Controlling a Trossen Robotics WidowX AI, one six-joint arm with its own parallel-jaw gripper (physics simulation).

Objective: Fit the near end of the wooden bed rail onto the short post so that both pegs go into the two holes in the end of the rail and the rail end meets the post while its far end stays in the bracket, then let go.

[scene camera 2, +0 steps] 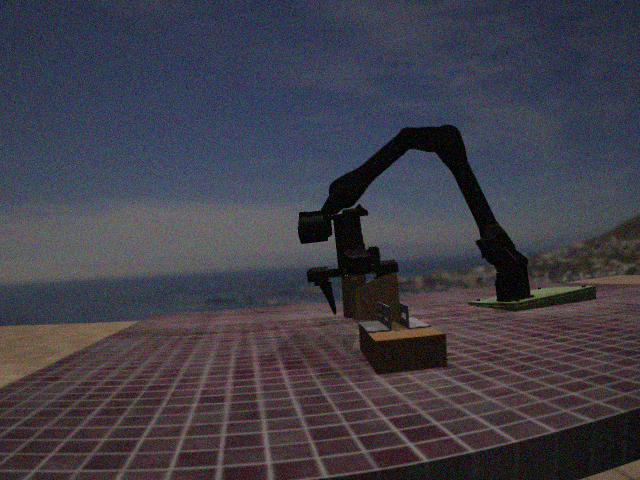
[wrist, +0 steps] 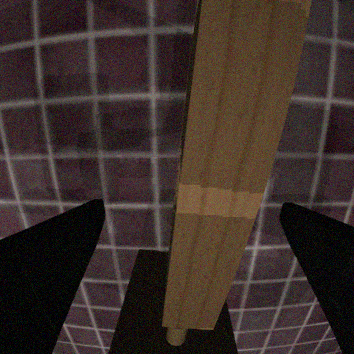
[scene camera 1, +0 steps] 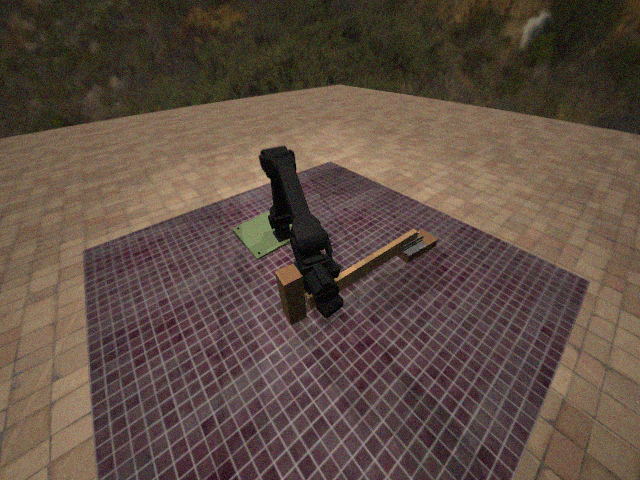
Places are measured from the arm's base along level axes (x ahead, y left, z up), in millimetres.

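Where they show: gripper, fingertip midpoint: (wrist: 194, 209) (scene camera 1: 314, 301); arm's base, origin of the base link: (scene camera 2: 515, 299) (scene camera 1: 283, 234).
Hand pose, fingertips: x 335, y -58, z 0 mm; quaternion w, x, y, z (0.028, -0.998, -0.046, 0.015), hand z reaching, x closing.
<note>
Things, the pixels of their top centre, and the offset from my fingertips. "pt": a spot on its surface instead. Level surfaces: height alone.
- short post, surface spot: (wrist: 131, 305) pt 24 mm back, 40 mm right, 25 mm up
- peg, surface spot: (wrist: 176, 337) pt 4 mm back, 34 mm right, 42 mm up
- purple tiled mat, its level: 16 mm down
The wooden bed rail (scene camera 1: 376, 259) (scene camera 2: 381, 293) (wrist: 235, 100) slants across the mat. Its far end sits between the metal plates of the bracket (scene camera 1: 415, 248) (scene camera 2: 405, 353). Its near end is close to the short post (scene camera 1: 293, 297) (scene camera 2: 351, 297) (wrist: 131, 305), whose face is dark in the wrist view. One peg (wrist: 176, 337) shows just beyond the rail end, left of the rail's centre; the other peg and the holes are hidden. My gripper (scene camera 1: 322, 299) (scene camera 2: 360, 311) (wrist: 194, 209) is open, its fingers apart on either side of the rail near its near end, with gaps on both sides.
The arm rises from a green base plate (scene camera 1: 253, 238) (scene camera 2: 566, 296) behind the post. A purple tiled mat (scene camera 1: 206, 392) (scene camera 2: 206, 403) lies under the parts, on a tan brick-patterned surface (scene camera 1: 41, 330).
</note>
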